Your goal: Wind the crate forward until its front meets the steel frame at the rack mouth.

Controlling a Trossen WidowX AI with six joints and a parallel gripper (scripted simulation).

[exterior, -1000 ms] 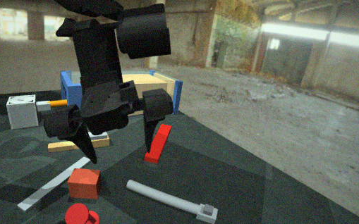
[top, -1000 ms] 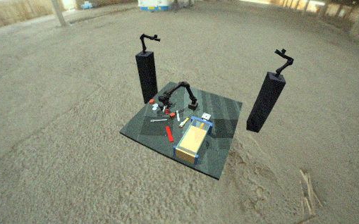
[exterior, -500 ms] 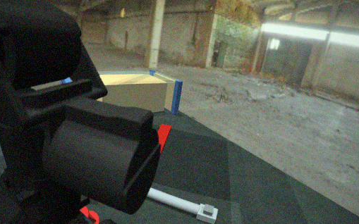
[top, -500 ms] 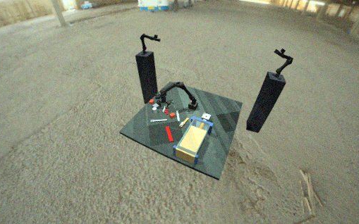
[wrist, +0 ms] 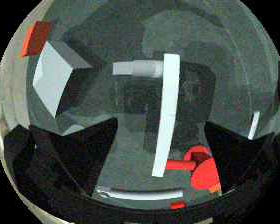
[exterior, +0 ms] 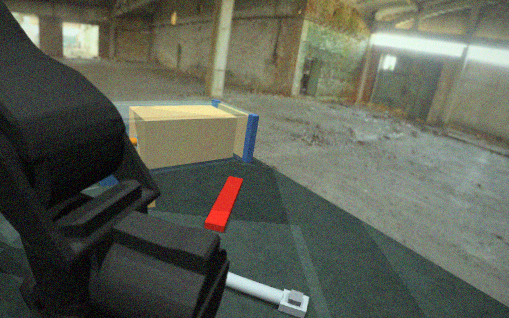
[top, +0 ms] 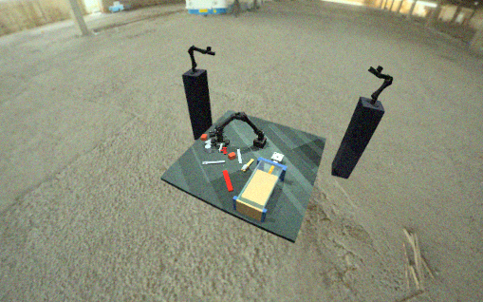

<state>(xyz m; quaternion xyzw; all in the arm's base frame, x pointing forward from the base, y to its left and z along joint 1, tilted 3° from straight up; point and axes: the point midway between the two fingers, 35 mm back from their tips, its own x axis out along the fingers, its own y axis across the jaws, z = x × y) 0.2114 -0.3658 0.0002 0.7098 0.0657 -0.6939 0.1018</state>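
The winch handle is 1 cm ahead of my gripper tip and 1 cm to the left of it. The rest, counted from my gripper tip: grey block (2 cm behind, 14 cm to the right); then flat strip (3 cm ahead, 22 cm to the left, 2 cm below); then red knob (4 cm ahead, 5 cm to the left, 1 cm above).
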